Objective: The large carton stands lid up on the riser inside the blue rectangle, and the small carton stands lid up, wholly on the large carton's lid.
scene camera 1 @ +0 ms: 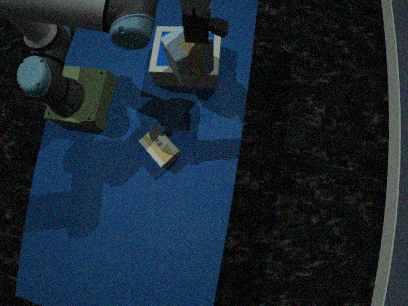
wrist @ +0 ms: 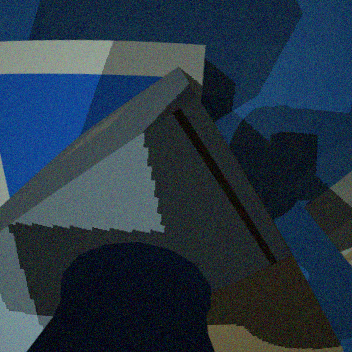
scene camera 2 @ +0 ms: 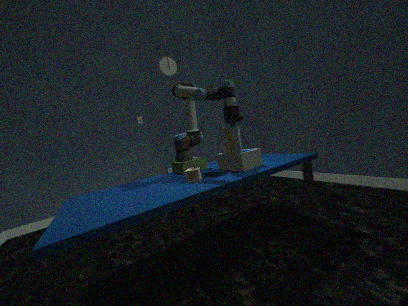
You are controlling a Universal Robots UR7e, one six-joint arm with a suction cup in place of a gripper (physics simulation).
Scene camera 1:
large carton: gripped by my suction cup
small carton: on the table
riser
